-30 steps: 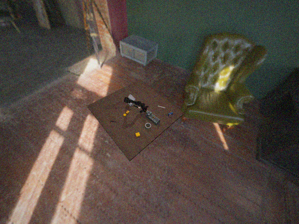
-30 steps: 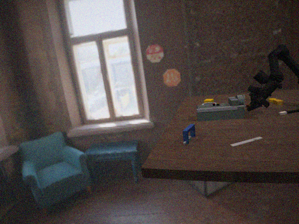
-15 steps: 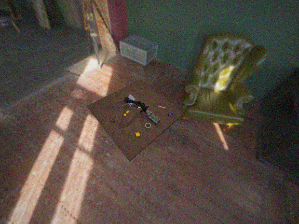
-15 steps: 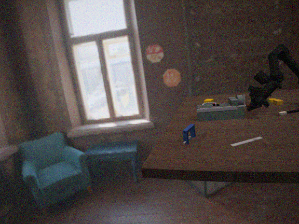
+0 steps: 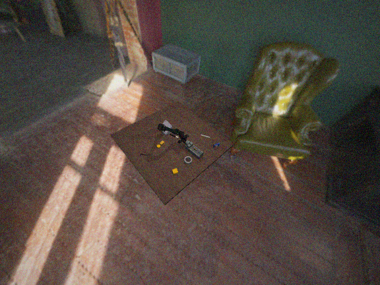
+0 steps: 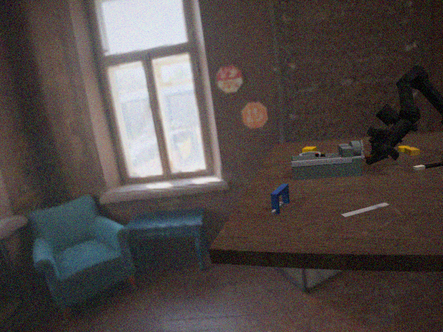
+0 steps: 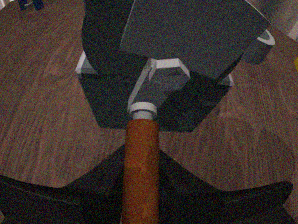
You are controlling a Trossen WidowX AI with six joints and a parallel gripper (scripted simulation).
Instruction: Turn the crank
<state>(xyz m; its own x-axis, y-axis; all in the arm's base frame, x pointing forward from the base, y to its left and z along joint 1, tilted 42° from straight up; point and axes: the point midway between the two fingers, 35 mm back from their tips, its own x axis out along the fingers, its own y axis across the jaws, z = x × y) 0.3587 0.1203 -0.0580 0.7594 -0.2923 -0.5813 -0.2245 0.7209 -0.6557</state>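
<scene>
Now: gripper tip 20 mm past the crank handle and 30 mm below it. From my gripper tip the other things lie so: yellow block 270 mm ahead, 360 mm to the right, 20 mm below; white strip 20 mm ahead, 350 mm to the left, 30 mm below; red pointer 180 mm ahead, 30 mm to the left, 50 mm above.
</scene>
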